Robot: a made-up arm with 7 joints. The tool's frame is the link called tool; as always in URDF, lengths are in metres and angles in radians. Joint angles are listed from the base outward.
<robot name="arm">
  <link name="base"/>
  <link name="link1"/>
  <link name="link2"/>
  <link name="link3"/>
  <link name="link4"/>
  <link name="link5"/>
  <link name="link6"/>
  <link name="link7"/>
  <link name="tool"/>
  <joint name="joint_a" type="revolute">
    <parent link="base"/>
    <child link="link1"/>
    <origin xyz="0 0 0.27" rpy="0 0 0"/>
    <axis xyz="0 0 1"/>
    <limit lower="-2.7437" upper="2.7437"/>
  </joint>
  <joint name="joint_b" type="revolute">
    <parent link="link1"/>
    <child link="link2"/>
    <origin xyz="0 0 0" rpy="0 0 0"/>
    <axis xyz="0 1 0"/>
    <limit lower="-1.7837" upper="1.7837"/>
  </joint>
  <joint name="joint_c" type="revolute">
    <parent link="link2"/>
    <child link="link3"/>
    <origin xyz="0 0 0.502" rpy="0 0 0"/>
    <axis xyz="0 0 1"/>
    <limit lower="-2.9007" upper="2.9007"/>
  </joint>
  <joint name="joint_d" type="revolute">
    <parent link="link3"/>
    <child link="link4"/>
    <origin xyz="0.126 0 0" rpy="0 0 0"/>
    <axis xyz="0 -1 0"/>
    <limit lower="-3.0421" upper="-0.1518"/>
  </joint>
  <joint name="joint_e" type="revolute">
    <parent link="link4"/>
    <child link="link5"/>
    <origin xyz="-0.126 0 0.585" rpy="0 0 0"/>
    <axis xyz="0 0 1"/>
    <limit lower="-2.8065" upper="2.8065"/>
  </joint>
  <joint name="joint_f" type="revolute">
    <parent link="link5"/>
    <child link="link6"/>
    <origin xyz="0 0 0" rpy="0 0 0"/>
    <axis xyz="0 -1 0"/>
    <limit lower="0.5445" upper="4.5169"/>
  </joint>
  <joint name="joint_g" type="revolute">
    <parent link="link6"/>
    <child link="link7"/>
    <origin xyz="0.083 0 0" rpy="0 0 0"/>
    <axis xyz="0 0 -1"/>
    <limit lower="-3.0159" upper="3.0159"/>
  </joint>
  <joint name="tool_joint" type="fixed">
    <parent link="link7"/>
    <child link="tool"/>
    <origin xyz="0 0 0" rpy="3.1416 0 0"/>
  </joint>
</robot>
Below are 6 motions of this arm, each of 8 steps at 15 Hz.
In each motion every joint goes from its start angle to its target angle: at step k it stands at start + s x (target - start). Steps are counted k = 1, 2, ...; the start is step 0. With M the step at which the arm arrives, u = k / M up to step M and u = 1 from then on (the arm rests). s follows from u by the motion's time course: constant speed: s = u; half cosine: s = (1 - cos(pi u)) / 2; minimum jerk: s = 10 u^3 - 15 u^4 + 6 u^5.
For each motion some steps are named. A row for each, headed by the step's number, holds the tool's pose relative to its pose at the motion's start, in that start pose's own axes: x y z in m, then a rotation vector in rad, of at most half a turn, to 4 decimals.
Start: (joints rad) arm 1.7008 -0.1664 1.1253 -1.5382 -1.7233 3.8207 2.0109
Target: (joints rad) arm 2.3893 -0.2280 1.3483 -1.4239 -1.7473 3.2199 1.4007
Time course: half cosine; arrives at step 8
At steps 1, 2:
1: -0.0006 -0.0224 0.0106 0.0135 0.0063 -0.0321
2: -0.0031 -0.0884 0.0361 0.0516 0.0278 -0.1218

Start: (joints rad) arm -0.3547 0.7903 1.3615 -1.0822 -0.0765 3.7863 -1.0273
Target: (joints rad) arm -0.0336 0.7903 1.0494 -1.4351 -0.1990 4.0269 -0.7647
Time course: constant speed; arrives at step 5
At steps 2, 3, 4, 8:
2: -0.0713 -0.1467 -0.0534 0.1420 -0.0291 0.0405
3: -0.1037 -0.2136 -0.0909 0.2147 -0.0434 0.0633
4: -0.1338 -0.2750 -0.1347 0.2882 -0.0580 0.0880
8: -0.1616 -0.3303 -0.1838 0.3625 -0.0733 0.1145

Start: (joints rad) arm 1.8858 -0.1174 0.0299 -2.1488 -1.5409 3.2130 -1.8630
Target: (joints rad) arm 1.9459 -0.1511 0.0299 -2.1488 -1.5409 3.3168 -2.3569
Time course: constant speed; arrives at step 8
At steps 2, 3, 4, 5, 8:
2: -0.0054 0.0090 -0.0079 -0.0345 -0.0207 -0.1309
3: -0.0080 0.0134 -0.0118 -0.0509 -0.0326 -0.1964
4: -0.0105 0.0177 -0.0159 -0.0666 -0.0456 -0.2619
5: -0.0130 0.0221 -0.0199 -0.0817 -0.0595 -0.3273
8: -0.0203 0.0348 -0.0324 -0.1226 -0.1073 -0.5233

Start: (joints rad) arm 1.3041 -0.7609 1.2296 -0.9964 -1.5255 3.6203 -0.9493
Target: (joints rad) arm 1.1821 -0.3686 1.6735 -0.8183 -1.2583 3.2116 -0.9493
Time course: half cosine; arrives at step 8
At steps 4, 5, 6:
4: -0.0477 -0.0741 0.0005 0.0513 -0.2136 0.3550
5: -0.0754 -0.1061 -0.0096 0.0793 -0.2941 0.4976
6: -0.1022 -0.1356 -0.0232 0.1051 -0.3608 0.6209

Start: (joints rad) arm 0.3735 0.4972 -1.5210 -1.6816 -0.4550 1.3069 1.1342
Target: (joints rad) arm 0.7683 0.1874 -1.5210 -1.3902 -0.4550 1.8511 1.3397
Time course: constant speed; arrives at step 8
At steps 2, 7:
2: -0.0137 0.0656 -0.0812 0.2859 0.0580 0.0067
7: -0.0228 0.2629 -0.2191 0.9966 0.0695 0.0353

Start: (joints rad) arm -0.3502 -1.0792 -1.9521 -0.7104 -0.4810 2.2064 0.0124
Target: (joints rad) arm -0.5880 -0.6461 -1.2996 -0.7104 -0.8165 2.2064 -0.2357
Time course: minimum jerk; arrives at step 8
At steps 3, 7, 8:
3: 0.0497 -0.1034 -0.1668 0.0199 0.1615 -0.1775
7: 0.0176 -0.4161 -0.5692 -0.0189 0.5511 -0.6763
8: 0.0143 -0.4237 -0.5771 -0.0210 0.5593 -0.6881

